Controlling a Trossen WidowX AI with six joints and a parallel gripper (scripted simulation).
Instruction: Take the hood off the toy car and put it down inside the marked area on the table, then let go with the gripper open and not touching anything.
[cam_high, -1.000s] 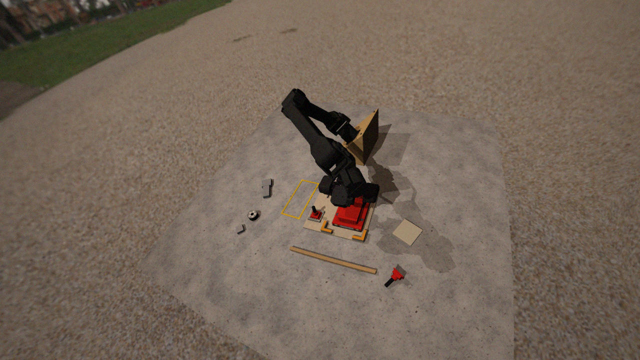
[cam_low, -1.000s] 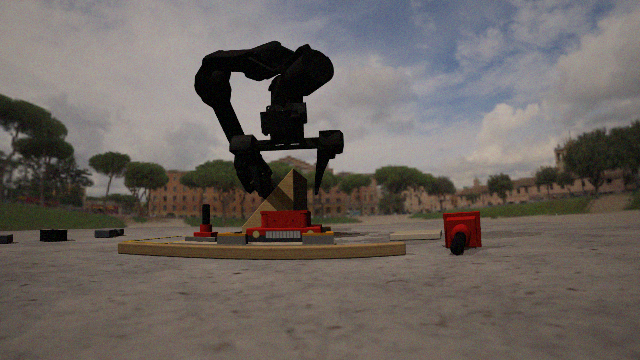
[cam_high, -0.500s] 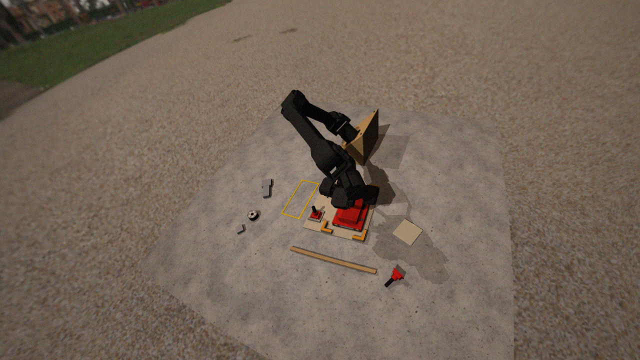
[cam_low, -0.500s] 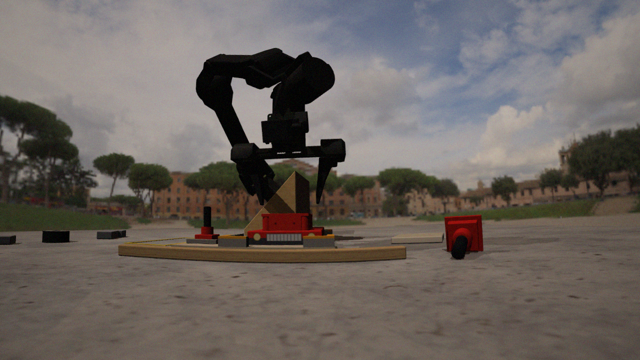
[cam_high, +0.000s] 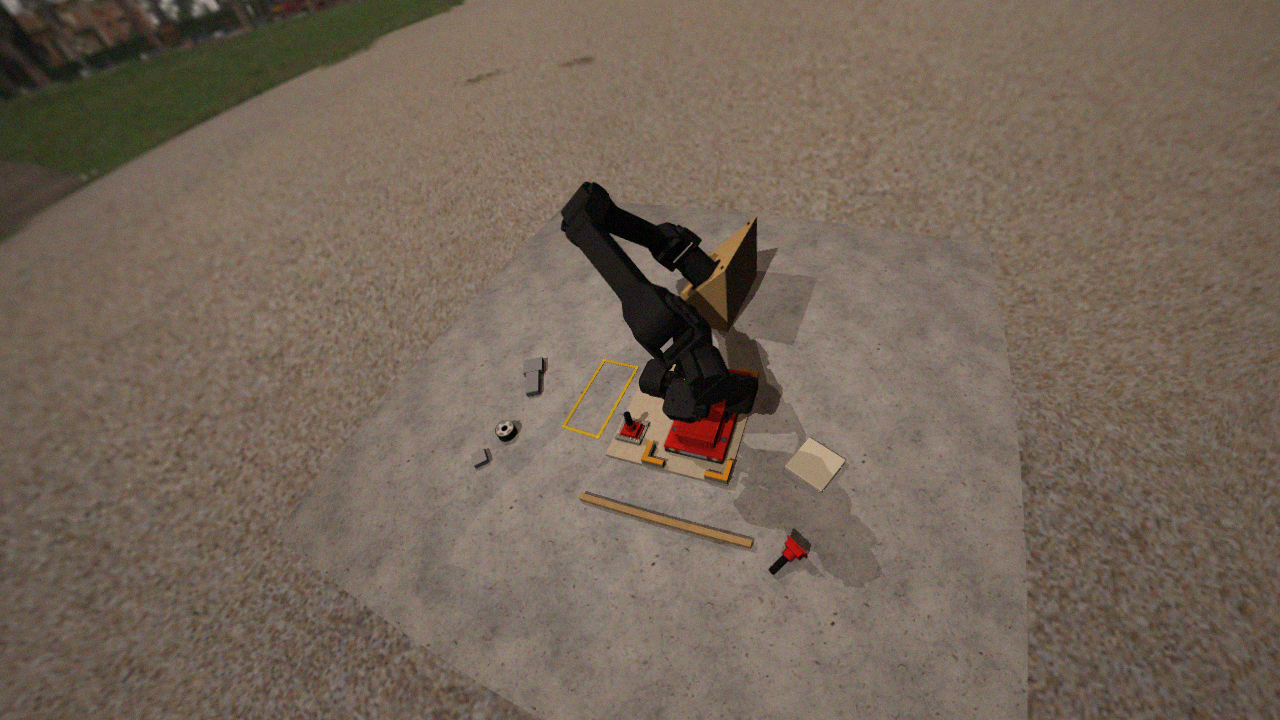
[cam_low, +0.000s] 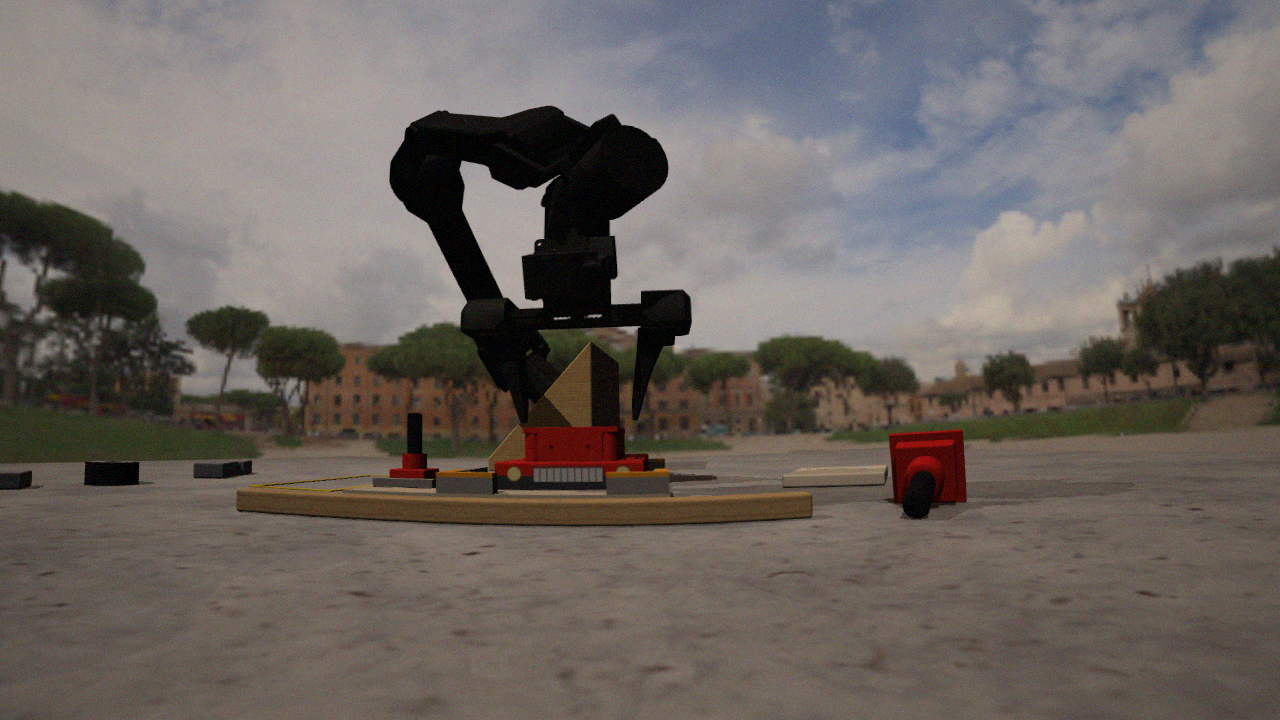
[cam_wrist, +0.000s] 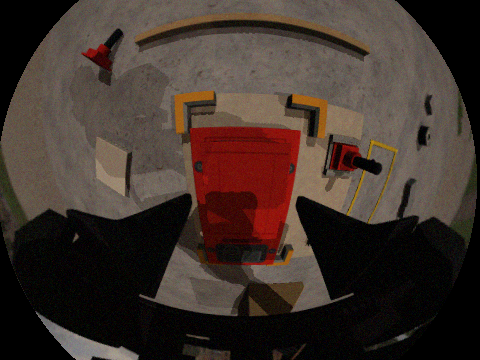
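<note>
Now: gripper tip 1 cm above the hood. Also, from my gripper tip: wooden strip: 19 cm ahead, 5 cm below, 1 cm to the left; wheel: 35 cm to the right, 16 cm ahead, 5 cm below; cream tile: 21 cm to the left, 5 cm below, 1 cm behind.
</note>
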